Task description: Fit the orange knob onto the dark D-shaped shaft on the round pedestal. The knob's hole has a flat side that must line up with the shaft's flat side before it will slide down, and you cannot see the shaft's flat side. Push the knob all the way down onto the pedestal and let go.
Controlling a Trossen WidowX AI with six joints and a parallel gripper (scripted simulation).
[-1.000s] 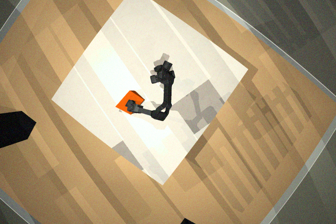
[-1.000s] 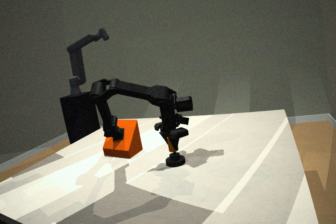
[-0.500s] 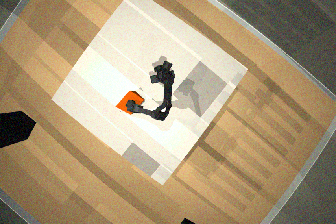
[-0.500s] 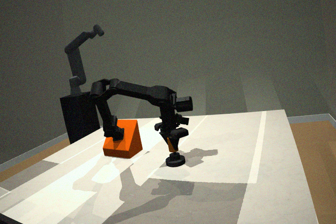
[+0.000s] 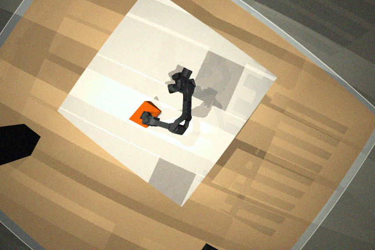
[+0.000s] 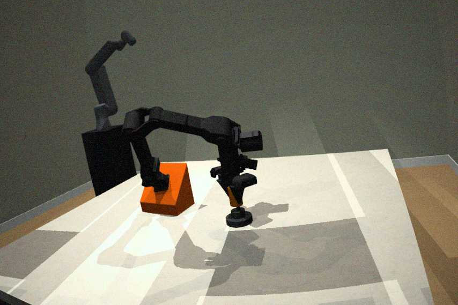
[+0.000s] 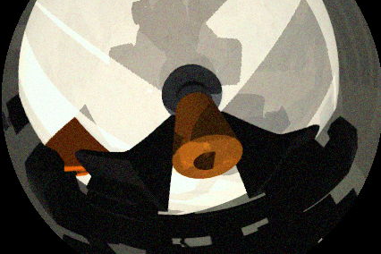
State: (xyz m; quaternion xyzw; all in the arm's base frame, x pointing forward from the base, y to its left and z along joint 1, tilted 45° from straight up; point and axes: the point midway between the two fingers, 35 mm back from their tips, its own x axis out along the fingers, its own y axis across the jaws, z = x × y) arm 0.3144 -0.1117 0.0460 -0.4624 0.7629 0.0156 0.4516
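Right now the orange knob is 20 mm above my gripper tip. From my gripper tip the other things lie so: round dark pedestal (40 mm below).
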